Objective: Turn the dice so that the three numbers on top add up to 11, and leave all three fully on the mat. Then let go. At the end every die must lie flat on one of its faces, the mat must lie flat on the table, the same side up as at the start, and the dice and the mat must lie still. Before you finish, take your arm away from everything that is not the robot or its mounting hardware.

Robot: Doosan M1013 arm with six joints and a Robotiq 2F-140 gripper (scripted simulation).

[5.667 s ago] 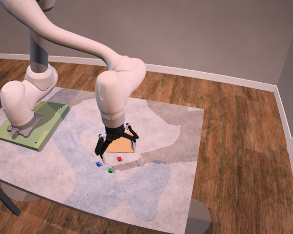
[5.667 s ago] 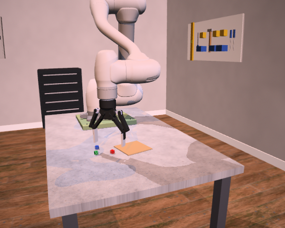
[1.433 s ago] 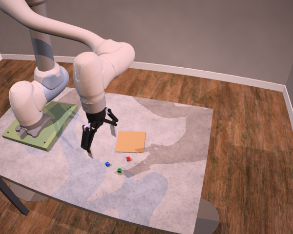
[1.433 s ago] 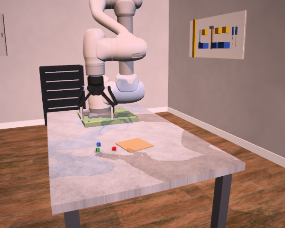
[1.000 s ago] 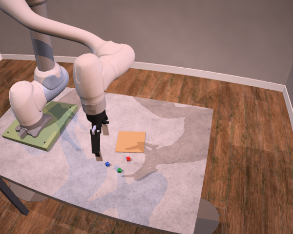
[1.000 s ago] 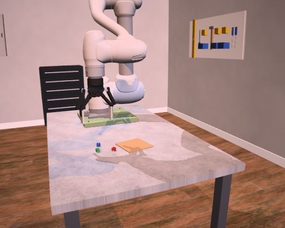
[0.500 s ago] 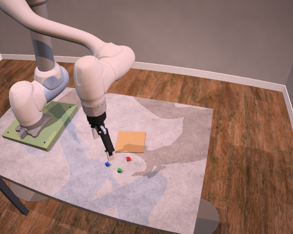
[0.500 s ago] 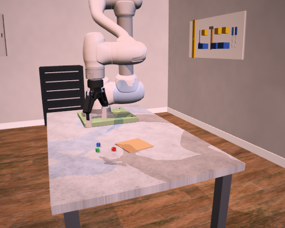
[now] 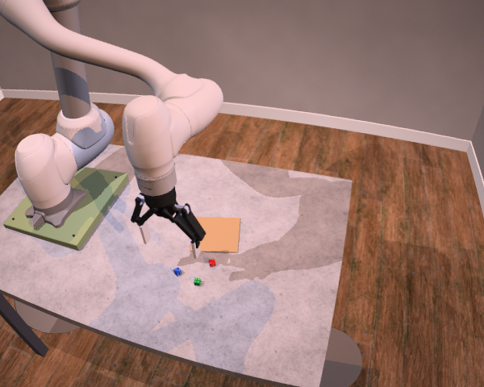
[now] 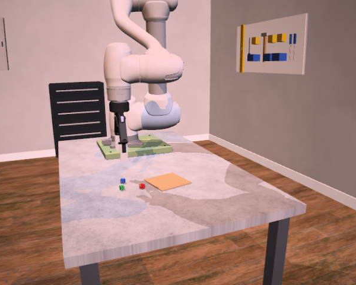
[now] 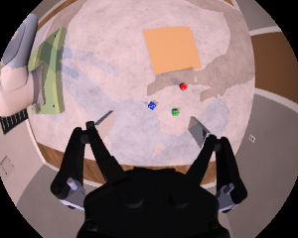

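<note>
My hand is 12 cm above the blue die. From my hand the other things lie so: red die 12 cm below, 8 cm ahead, 6 cm to the left; then orange mat 17 cm to the left, 12 cm below, 4 cm ahead; then green die 12 cm below, 7 cm ahead, 1 cm to the right.
</note>
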